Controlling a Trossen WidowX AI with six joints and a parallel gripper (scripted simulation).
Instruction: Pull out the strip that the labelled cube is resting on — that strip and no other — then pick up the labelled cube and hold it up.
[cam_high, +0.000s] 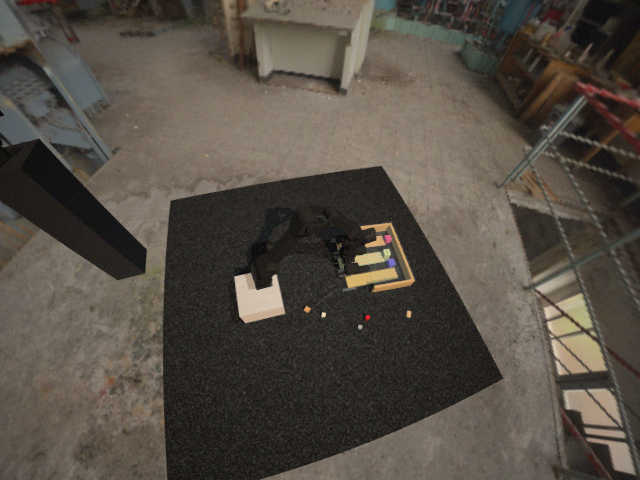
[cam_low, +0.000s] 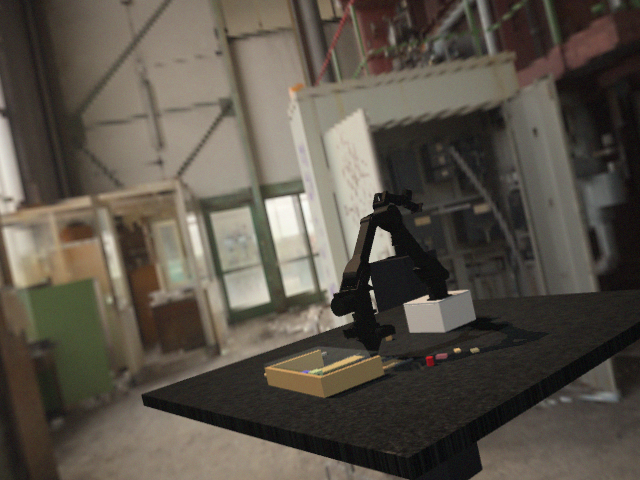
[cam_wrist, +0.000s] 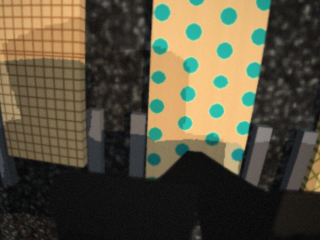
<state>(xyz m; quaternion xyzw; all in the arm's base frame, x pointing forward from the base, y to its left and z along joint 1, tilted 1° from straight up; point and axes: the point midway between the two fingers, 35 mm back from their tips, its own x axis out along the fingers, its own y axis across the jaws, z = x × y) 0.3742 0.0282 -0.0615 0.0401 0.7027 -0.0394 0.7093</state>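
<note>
Right now my gripper tip is 210 mm short of the labelled cube, 20 mm to the left of it and 20 mm below it.
</note>
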